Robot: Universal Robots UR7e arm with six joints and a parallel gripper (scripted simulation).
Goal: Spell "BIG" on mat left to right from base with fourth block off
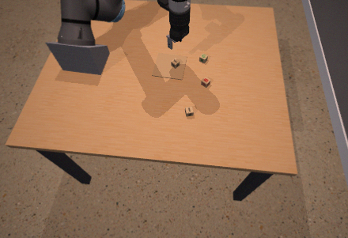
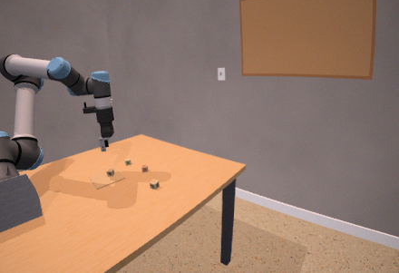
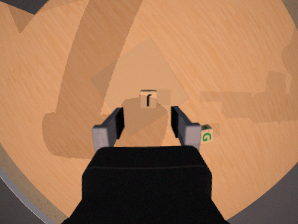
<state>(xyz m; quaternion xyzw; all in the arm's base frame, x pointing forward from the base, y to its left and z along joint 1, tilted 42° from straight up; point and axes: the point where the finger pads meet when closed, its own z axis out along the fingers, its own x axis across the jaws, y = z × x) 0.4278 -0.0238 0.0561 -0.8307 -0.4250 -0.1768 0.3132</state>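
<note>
Right now my hand is 2 cm past the tan mat and 16 cm above it. Round my hand: B block: 15 cm ahead, 9 cm to the right, 14 cm below.
</note>
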